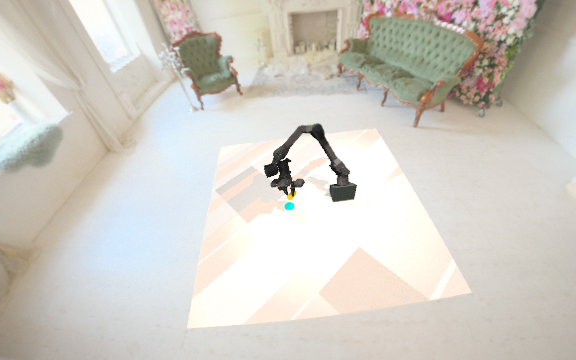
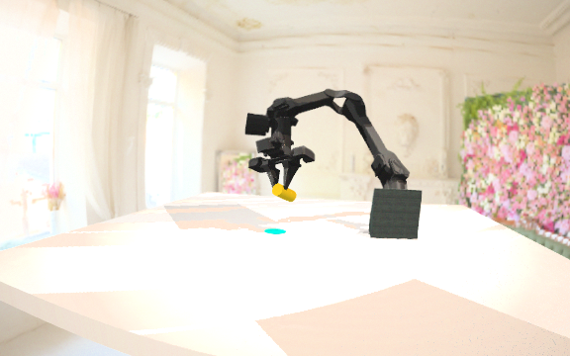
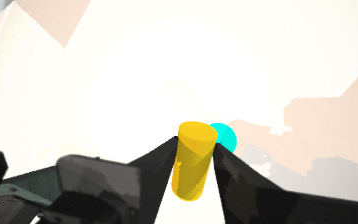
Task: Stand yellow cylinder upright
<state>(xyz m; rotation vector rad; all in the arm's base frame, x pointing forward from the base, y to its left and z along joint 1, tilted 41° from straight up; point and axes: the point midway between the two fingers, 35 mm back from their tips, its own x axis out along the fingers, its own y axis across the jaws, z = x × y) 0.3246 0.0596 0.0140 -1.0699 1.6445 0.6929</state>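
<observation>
Right now my gripper tip is 120 mm above the cyan circle, 20 mm to the left of it and 10 mm short of it. Round my gripper tip: yellow tall cylinder: 20 mm to the right, 10 mm below, 10 mm behind.
</observation>
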